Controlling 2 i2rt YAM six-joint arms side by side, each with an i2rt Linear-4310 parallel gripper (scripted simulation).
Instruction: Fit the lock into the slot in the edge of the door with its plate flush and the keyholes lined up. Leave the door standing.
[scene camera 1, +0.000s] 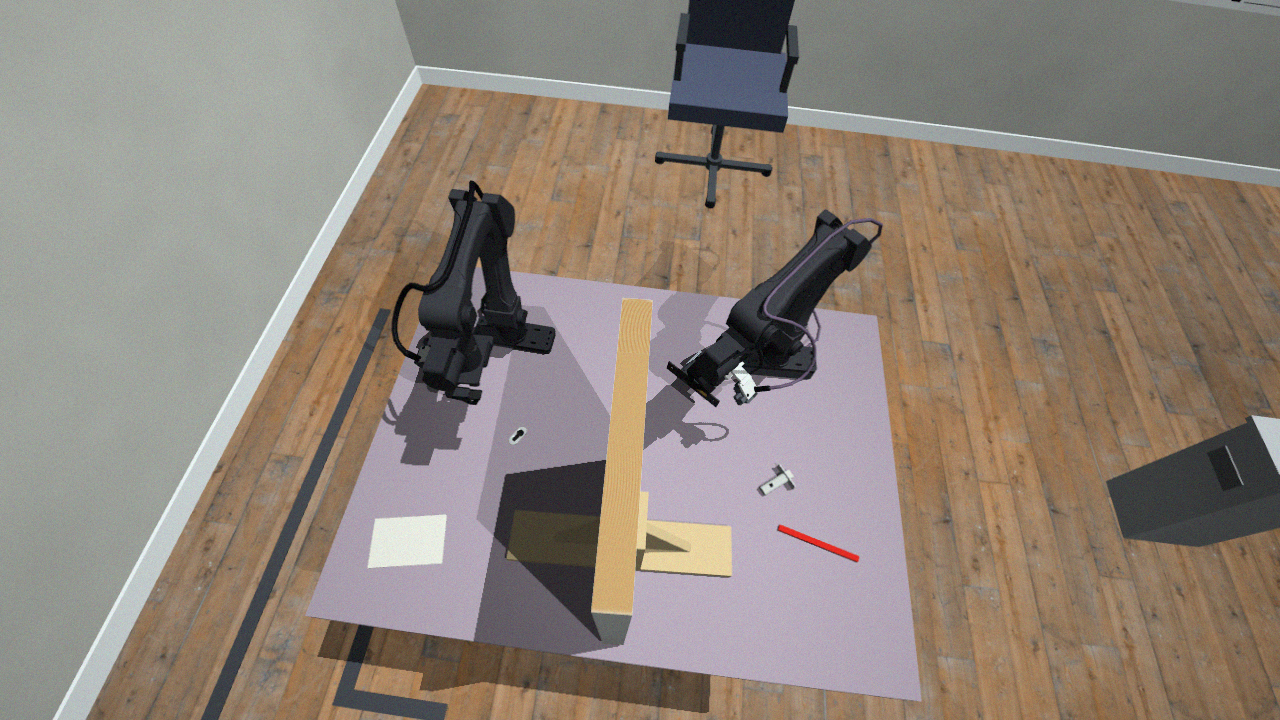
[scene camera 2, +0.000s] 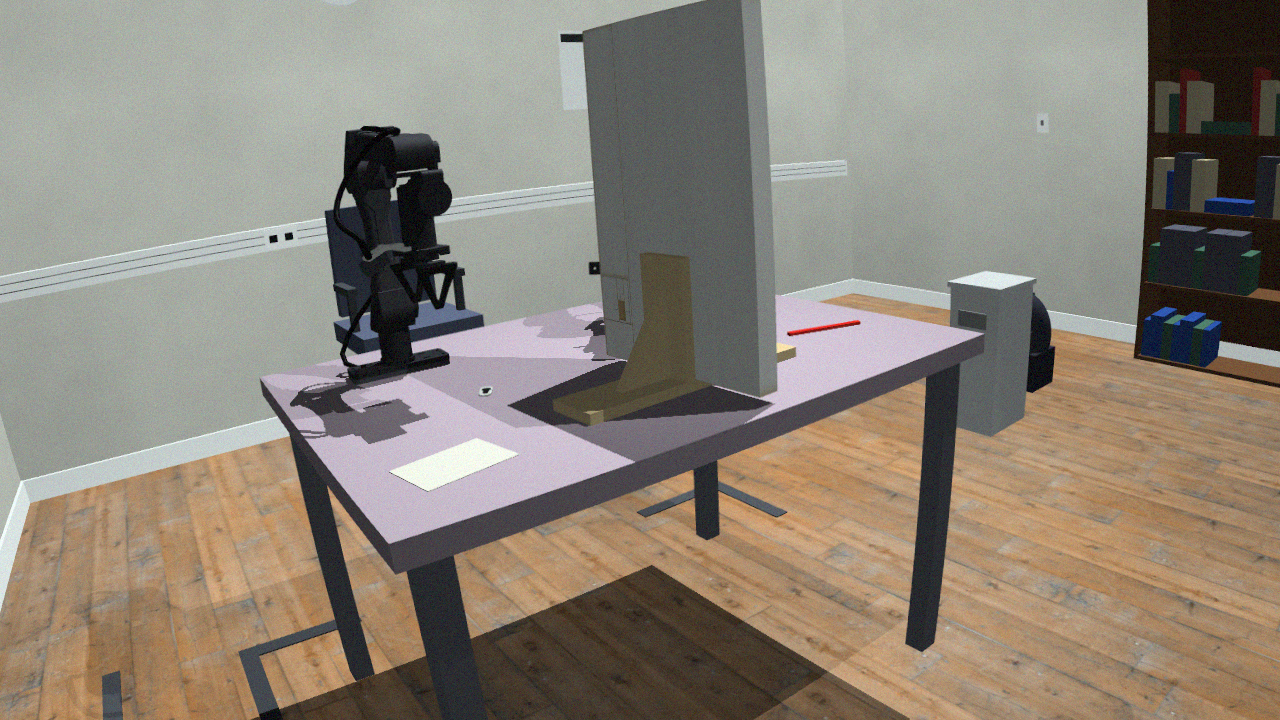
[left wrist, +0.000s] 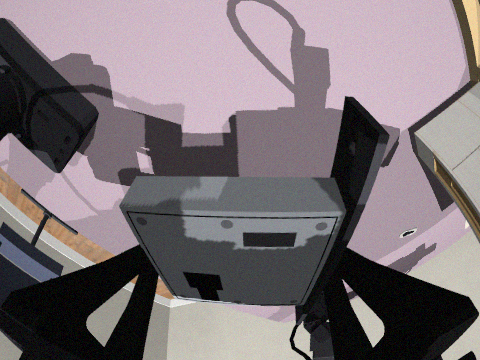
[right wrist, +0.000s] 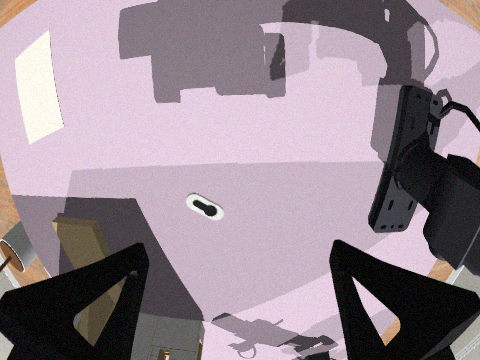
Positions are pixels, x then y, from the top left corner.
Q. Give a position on a door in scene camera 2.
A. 677, 106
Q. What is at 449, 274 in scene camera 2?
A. My right gripper.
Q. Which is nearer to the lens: the white sheet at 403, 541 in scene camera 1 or the door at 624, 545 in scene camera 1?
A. The door.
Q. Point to a white sheet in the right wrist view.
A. At 40, 107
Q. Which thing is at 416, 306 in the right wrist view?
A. My right gripper.
